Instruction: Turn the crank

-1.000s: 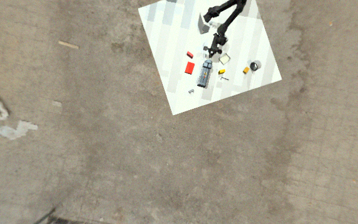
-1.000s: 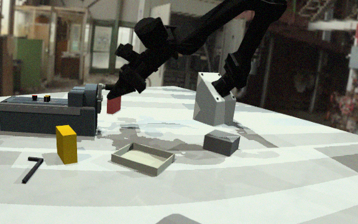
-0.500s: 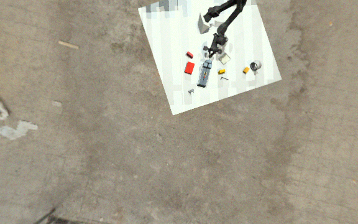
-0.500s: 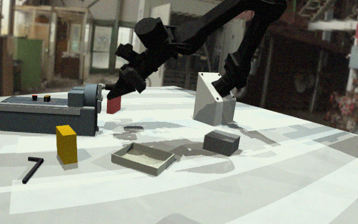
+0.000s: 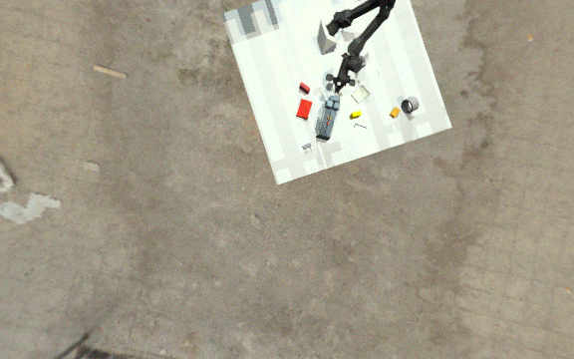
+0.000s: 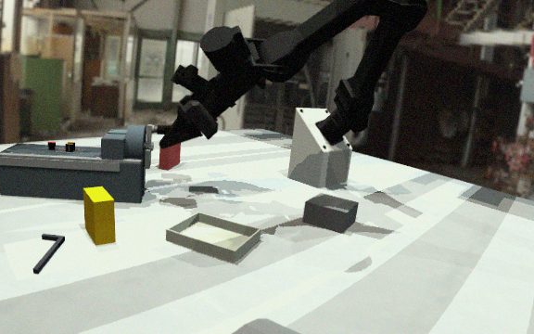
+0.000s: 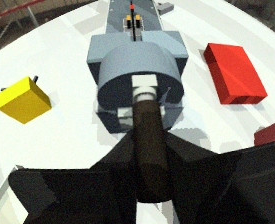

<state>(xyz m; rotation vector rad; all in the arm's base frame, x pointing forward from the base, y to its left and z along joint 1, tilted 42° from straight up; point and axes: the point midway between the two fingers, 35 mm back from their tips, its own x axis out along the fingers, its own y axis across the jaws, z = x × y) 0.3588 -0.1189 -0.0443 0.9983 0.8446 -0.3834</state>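
The dark crank handle lies 1 cm behind my gripper tip, 1 cm to the left of it and 3 cm above it. Also, from my gripper tip: red pointer (15 cm ahead, 13 cm to the right, 1 cm below); then shallow grey tray (6 cm ahead, 19 cm to the left, 9 cm below); then yellow block (17 cm ahead, 8 cm to the left, 6 cm below).
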